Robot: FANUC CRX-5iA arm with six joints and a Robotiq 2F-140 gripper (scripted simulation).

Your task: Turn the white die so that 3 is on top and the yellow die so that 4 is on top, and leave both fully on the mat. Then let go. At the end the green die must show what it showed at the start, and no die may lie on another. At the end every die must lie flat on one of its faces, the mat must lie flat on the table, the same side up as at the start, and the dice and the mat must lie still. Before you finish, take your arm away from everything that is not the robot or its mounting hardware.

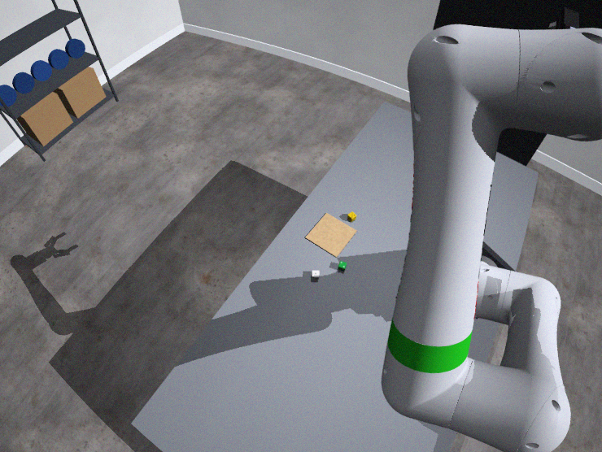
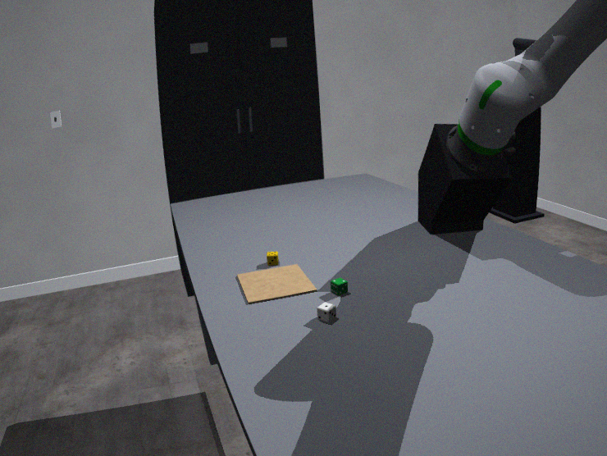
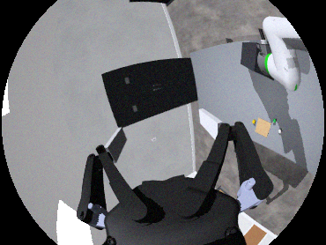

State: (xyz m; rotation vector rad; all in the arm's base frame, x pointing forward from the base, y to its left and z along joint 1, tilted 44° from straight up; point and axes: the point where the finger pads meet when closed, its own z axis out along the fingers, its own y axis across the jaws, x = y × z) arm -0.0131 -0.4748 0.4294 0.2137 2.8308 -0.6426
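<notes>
The yellow die lies 85 cm below my hand, 35 cm ahead of it and 5 cm to the right of it. From my hand the other things lie so: white die 85 cm below, 32 cm ahead, 23 cm to the left; then tan mat 86 cm below, 37 cm ahead, 5 cm to the left; then green die 85 cm below, 26 cm ahead, 15 cm to the left.
</notes>
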